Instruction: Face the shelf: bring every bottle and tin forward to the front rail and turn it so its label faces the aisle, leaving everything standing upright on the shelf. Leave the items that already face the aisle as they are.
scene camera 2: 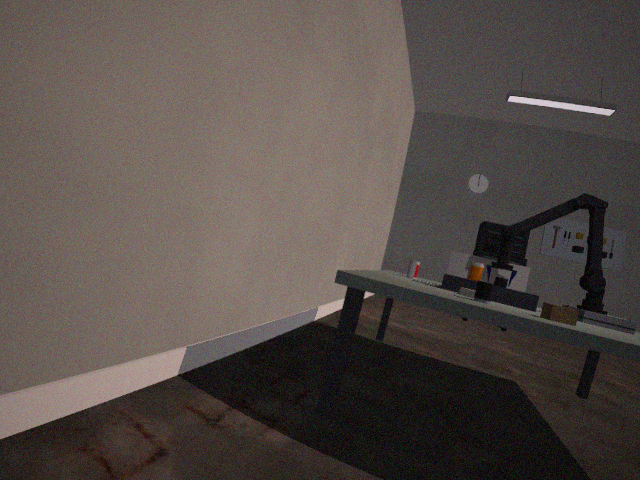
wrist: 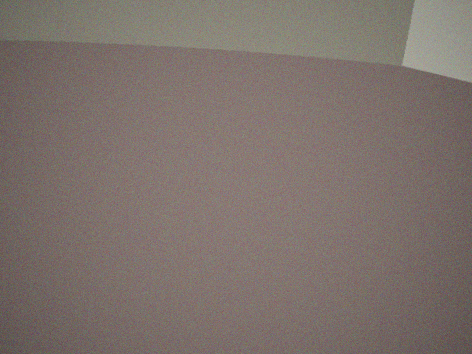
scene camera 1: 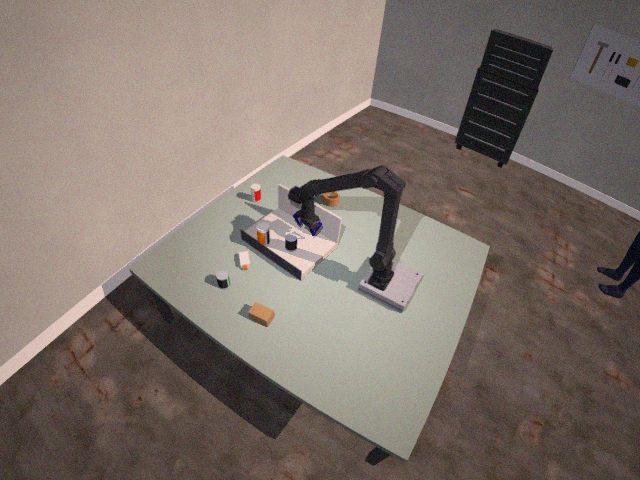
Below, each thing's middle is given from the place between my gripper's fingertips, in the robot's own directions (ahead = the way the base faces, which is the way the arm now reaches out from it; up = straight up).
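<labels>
Counted from my hand: shelf point(scene camera 1: 311, 250) 1 cm above, 6 cm ahead, 6 cm to the left; shelf board point(scene camera 1: 311, 250) 6 cm below, 6 cm ahead, 6 cm to the left; dark rail point(scene camera 2: 527, 301) 5 cm below, 8 cm ahead, 20 cm to the left; shelf back panel point(scene camera 2: 459, 263) 1 cm above, 5 cm ahead, 8 cm to the right. Going by their middles, the dark rail is the farthest from my hand of the things named here.
</labels>
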